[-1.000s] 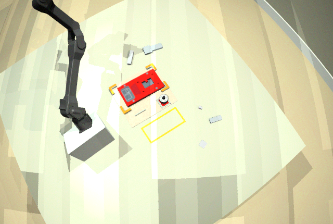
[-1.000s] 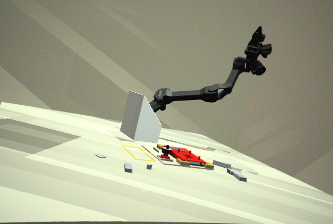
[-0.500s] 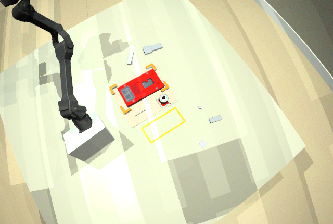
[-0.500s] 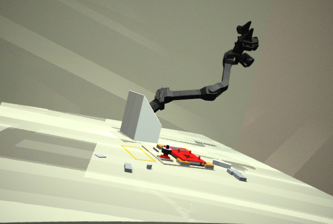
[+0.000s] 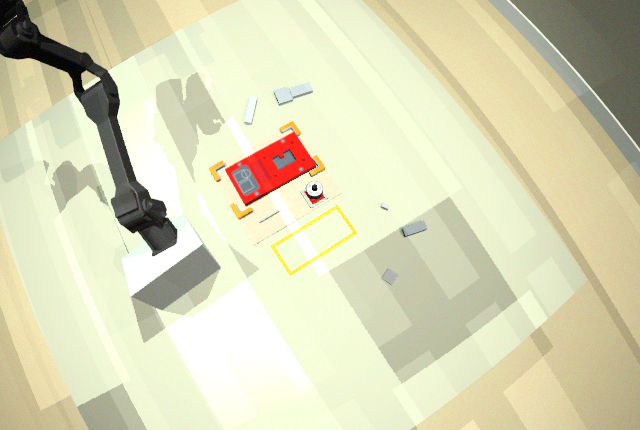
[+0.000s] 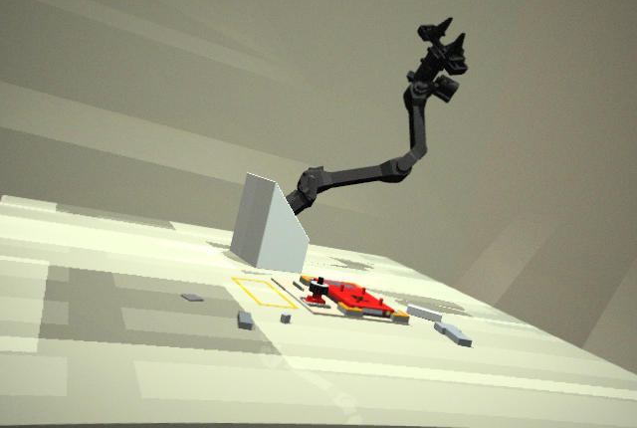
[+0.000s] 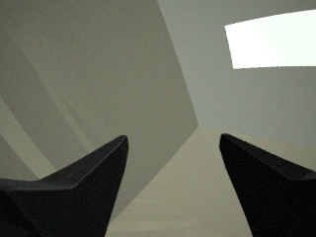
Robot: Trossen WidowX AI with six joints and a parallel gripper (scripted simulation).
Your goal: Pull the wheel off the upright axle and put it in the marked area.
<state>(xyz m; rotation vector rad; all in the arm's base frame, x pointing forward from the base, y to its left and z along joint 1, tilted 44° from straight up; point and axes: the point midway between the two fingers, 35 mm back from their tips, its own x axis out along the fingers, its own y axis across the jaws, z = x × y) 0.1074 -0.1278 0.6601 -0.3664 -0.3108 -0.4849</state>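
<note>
My gripper tip is now 350 mm short of the white hub, 350 mm to the left of it and 710 mm above it.
</note>
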